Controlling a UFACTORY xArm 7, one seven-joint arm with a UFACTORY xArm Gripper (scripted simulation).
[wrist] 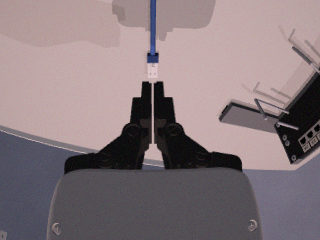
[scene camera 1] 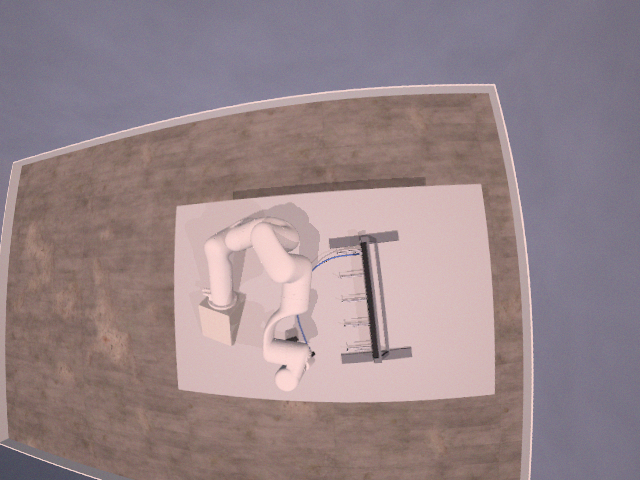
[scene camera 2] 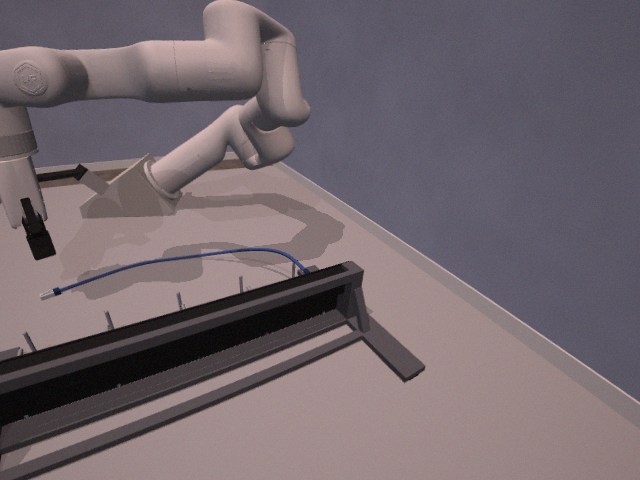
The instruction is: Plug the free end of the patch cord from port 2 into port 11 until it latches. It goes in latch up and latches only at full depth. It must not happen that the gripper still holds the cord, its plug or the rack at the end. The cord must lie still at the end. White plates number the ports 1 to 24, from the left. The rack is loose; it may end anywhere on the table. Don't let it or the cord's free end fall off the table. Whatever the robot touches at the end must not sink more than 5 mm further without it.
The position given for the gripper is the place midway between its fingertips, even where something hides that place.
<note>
In view: the gripper (scene camera 2: 45,255).
The gripper is seen too in the wrist view (wrist: 152,95).
</note>
